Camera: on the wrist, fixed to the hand. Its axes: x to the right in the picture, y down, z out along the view.
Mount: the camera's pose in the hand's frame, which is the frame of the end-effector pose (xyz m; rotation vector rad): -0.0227 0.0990 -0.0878 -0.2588 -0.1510 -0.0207
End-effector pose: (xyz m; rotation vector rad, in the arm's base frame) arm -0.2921 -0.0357 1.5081 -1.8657 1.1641 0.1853
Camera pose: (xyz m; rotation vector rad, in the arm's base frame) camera -0.4089 -0.1019 1.5111 -2.0477 1.0557 0.4764
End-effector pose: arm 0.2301 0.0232 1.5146 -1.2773 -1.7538 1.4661
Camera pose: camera 0.3465 0.0402 1.4499 -1.2969 -2.1059 1.3895
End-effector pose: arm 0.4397 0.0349 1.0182 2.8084 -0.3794 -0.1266
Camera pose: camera 0.4047 -0.0248 1.1332 2.5547 -0.3412 -0.3668
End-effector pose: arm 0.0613 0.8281 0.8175 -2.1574 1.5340 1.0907
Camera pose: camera 0.0056 0.7509 0.9122 -2.1856 1.3655 1.4797
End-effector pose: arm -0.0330 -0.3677 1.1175 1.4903 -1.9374 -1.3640
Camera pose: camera -0.0141 -0.3907 1.2484 1.3216 -1.7517 -1.7066
